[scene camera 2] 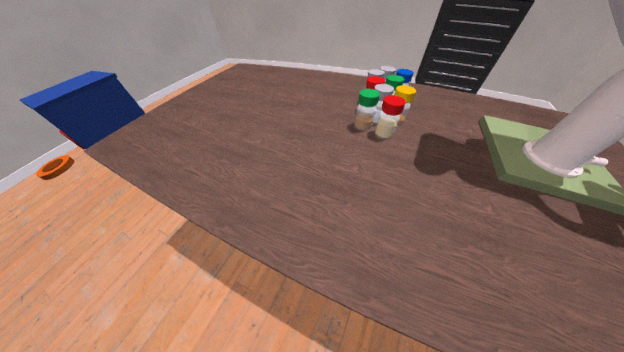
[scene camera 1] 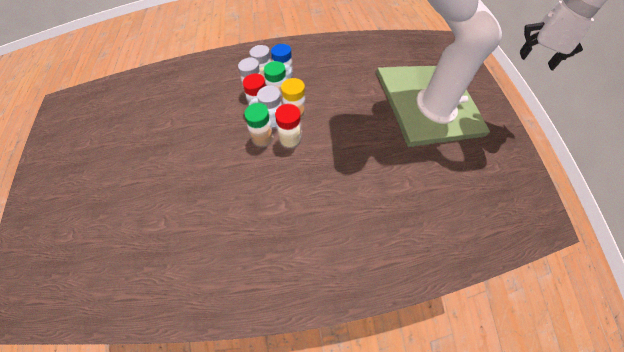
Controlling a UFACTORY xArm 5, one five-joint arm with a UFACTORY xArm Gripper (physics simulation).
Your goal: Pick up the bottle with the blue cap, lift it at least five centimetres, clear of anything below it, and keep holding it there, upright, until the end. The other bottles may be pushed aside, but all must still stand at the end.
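Places are measured from the arm's base along level axes (x up, y left, z back), in metres.
Where they show: gripper, fingertip midpoint: [scene camera 1: 536,61]; arm's base, origin of the base link: [scene camera 2: 549,158] [scene camera 1: 436,105].
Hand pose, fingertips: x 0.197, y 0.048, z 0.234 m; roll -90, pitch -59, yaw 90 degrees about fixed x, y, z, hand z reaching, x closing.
Each offset is from my fingertips to the centre of the thing.
The bottle with the blue cap @(dx -0.170, dy -0.287, dz -0.619 m) [scene camera 1: 281,53] [scene camera 2: 404,75] stands upright at the back right corner of a tight group of bottles; its lower part is largely hidden. Beside it on the left is a grey-capped bottle @(dx -0.170, dy -0.302, dz -0.676 m) [scene camera 1: 259,54], and in front of it a green-capped bottle @(dx -0.170, dy -0.218, dz -0.651 m) [scene camera 1: 274,72] [scene camera 2: 395,81]. A yellow-capped bottle @(dx -0.170, dy -0.140, dz -0.623 m) [scene camera 1: 293,90] [scene camera 2: 405,94] stands further forward on the right. All the bottles in view stand. My gripper [scene camera 1: 540,59] is open and empty, high up at the top right in scene camera 1, far from the bottles; it does not show in scene camera 2.
At the group's front stand a green-capped bottle @(dx -0.170, dy -0.088, dz -0.721 m) [scene camera 1: 257,116] [scene camera 2: 369,98] and a red-capped bottle @(dx -0.170, dy -0.063, dz -0.655 m) [scene camera 1: 288,117] [scene camera 2: 393,105]. My arm's base stands on a green plate [scene camera 1: 415,131] [scene camera 2: 505,160] right of the group. A blue box [scene camera 2: 90,110] is at the left in scene camera 2.
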